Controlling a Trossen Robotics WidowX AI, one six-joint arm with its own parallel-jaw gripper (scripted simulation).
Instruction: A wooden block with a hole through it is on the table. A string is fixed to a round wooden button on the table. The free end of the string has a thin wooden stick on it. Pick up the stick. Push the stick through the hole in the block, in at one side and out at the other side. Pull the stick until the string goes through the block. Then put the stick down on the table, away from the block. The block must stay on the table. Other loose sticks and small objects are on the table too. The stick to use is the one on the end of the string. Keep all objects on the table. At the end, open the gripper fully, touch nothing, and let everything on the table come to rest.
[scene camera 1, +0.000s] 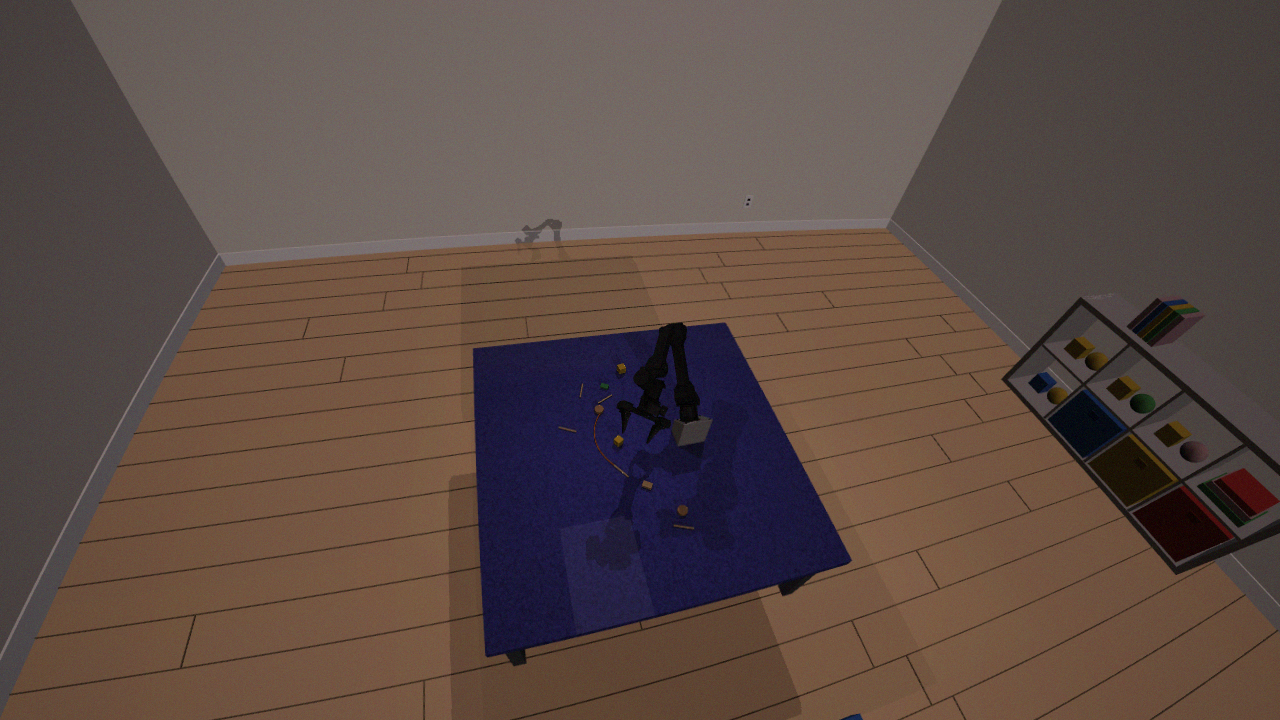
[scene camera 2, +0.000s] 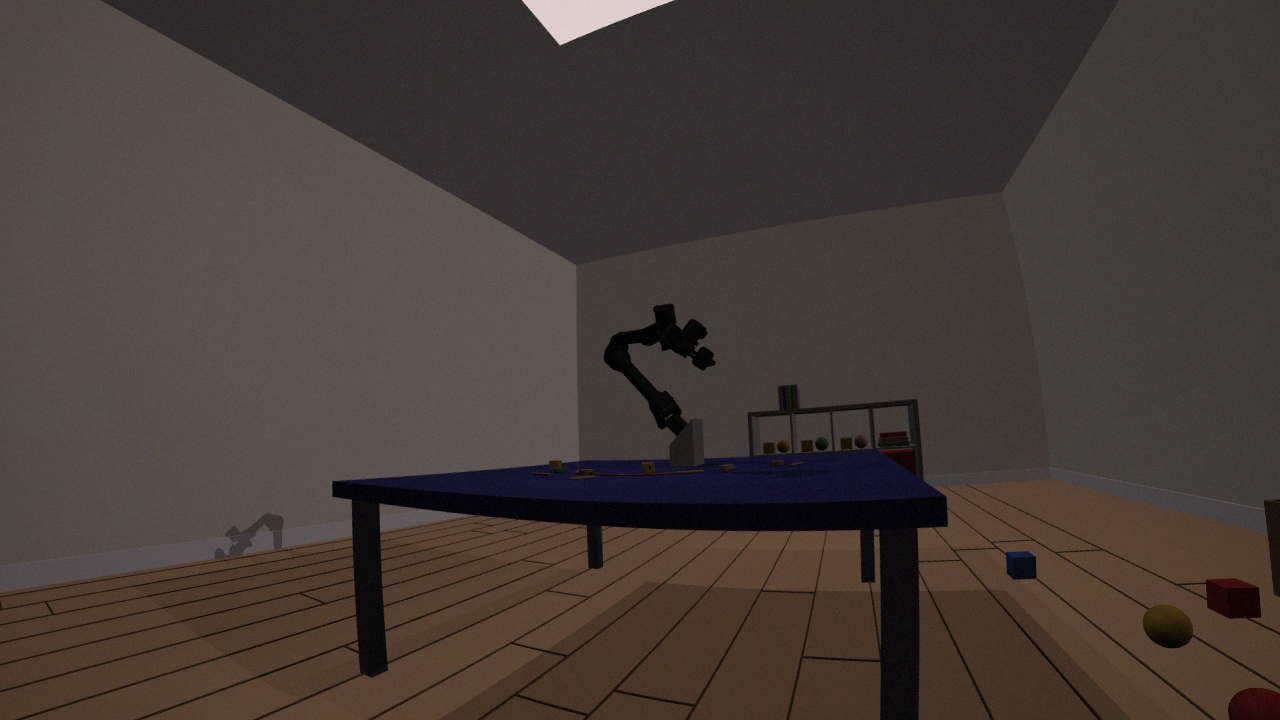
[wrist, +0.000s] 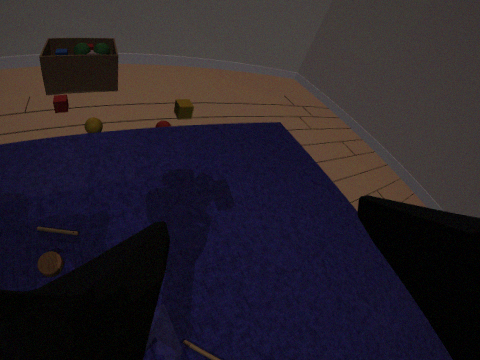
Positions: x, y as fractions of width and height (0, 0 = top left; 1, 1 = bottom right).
Labels:
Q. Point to my gripper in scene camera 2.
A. At 0.55, 0.50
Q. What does my gripper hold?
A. Nothing.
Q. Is my gripper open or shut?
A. Open.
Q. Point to my gripper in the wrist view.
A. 0.56, 0.61

